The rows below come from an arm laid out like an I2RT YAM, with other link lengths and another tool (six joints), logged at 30 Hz.
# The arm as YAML. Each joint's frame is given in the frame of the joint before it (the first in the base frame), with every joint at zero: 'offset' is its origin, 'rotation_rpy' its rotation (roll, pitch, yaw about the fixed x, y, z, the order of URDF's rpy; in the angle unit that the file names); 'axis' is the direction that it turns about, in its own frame. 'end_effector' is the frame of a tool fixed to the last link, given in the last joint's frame.
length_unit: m
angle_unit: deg
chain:
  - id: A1
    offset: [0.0, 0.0, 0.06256]
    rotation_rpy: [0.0, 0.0, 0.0]
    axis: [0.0, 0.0, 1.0]
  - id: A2
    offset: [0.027, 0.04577, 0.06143]
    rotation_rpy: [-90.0, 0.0, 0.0]
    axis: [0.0, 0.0, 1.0]
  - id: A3
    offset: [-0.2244, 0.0, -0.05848]
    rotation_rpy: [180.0, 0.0, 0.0]
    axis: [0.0, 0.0, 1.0]
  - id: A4
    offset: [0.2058, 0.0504, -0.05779]
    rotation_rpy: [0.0, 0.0, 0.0]
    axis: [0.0, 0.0, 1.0]
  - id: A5
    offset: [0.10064, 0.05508, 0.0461]
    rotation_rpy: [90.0, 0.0, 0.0]
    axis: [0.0, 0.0, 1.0]
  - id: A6
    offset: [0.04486, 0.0, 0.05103]
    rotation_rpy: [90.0, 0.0, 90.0]
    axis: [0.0, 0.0, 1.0]
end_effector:
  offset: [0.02, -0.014, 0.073]
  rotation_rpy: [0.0, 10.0, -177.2]
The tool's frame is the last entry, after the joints.
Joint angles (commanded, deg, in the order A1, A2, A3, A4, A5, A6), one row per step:
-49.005, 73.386, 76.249, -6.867, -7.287, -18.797
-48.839, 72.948, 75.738, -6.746, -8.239, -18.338
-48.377, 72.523, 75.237, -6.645, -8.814, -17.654
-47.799, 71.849, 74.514, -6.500, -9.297, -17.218
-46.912, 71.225, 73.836, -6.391, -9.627, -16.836
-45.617, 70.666, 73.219, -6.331, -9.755, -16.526
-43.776, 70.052, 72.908, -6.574, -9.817, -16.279
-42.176, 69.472, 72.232, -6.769, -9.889, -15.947
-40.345, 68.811, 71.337, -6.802, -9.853, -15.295
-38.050, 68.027, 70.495, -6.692, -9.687, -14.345
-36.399, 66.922, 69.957, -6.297, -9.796, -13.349
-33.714, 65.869, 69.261, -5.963, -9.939, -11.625
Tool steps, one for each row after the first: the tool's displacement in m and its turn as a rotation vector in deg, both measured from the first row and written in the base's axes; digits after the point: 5 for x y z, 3 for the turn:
0.00117, 0.00312, -0.00069, 0.352, -0.383, 1.084
0.00320, 0.00696, -0.00153, 0.880, -0.870, 2.073
0.00502, 0.01198, -0.00225, 1.170, -1.230, 3.104
0.00817, 0.01806, -0.00311, 1.451, -1.512, 4.295
0.01300, 0.02558, -0.00410, 1.715, -1.696, 5.697
0.01958, 0.03610, -0.00367, 1.897, -1.862, 7.584
0.02518, 0.04517, -0.00601, 2.405, -1.839, 9.226
0.03112, 0.05534, -0.00896, 3.151, -1.997, 10.965
0.03779, 0.06810, -0.01036, 3.922, -2.513, 13.026
0.04028, 0.07930, -0.00659, 4.126, -3.715, 14.757
0.04626, 0.09543, -0.00482, 5.212, -5.066, 17.508

